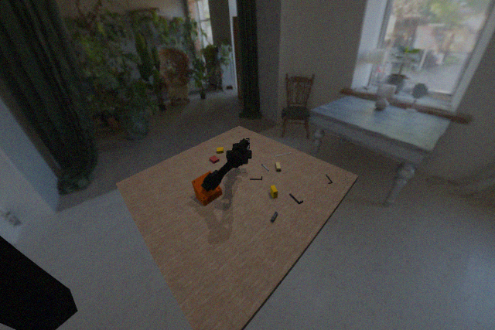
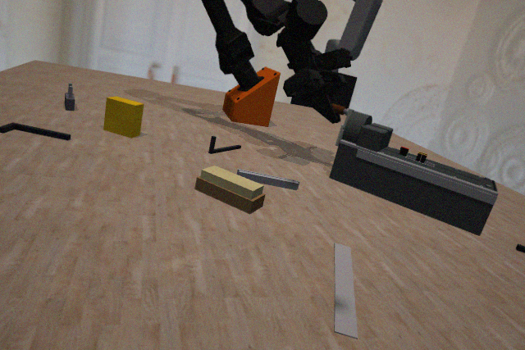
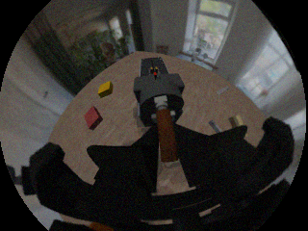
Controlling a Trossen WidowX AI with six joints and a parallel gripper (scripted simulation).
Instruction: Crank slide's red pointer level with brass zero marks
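Right now the brown crank handle is 1 cm behind my gripper tip, 1 cm to the right of it and 2 cm above it. The rest, counted from my gripper tip: red pointer: 11 cm ahead, 7 cm to the left, 1 cm below; red block: 7 cm behind, 24 cm to the left, 8 cm below; grey bar: 9 cm ahead, 17 cm to the right, 9 cm below.
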